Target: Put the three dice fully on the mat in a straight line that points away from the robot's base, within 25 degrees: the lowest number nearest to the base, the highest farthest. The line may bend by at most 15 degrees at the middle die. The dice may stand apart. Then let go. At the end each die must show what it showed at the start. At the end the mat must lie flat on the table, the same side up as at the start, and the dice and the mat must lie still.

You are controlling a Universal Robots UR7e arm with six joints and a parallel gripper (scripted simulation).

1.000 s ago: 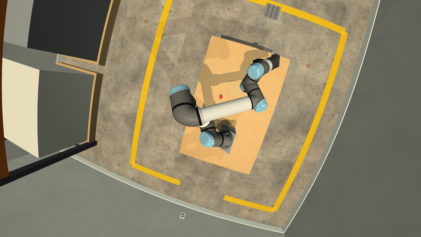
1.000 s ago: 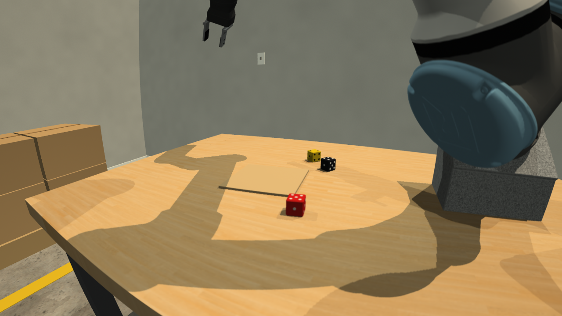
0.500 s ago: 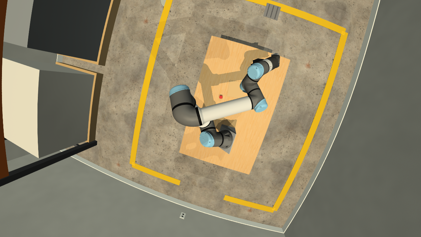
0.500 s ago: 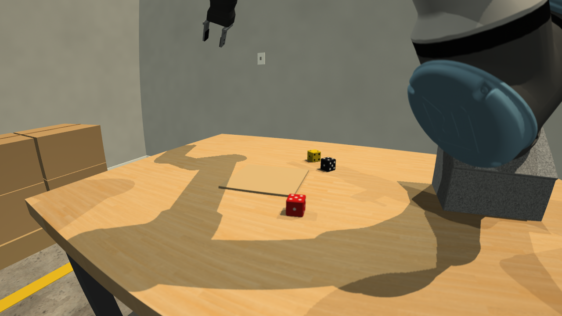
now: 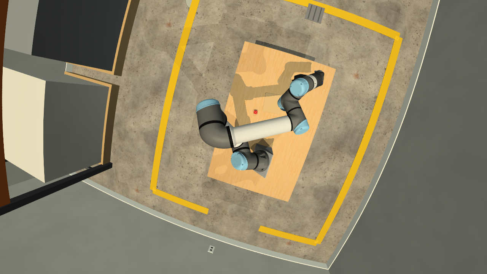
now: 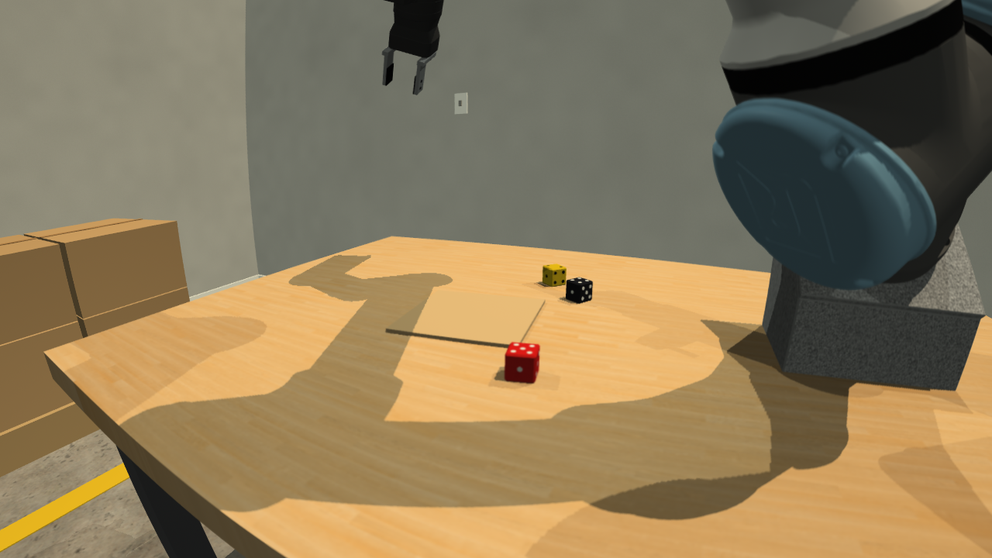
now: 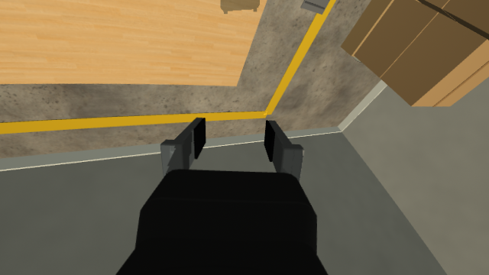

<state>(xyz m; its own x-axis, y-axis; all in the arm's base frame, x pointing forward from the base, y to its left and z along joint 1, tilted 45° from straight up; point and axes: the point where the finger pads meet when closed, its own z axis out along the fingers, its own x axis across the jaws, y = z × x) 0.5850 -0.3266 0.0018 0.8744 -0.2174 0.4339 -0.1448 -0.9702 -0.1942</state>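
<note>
My hand is 260 mm past the yellow die, 60 mm to the right of it and 300 mm above it. Also, from my hand: tan mat 200 mm behind, 220 mm to the left, 310 mm below; red die 280 mm behind, 330 mm to the left, 300 mm below; black die 300 mm behind, 120 mm to the left, 300 mm below.
</note>
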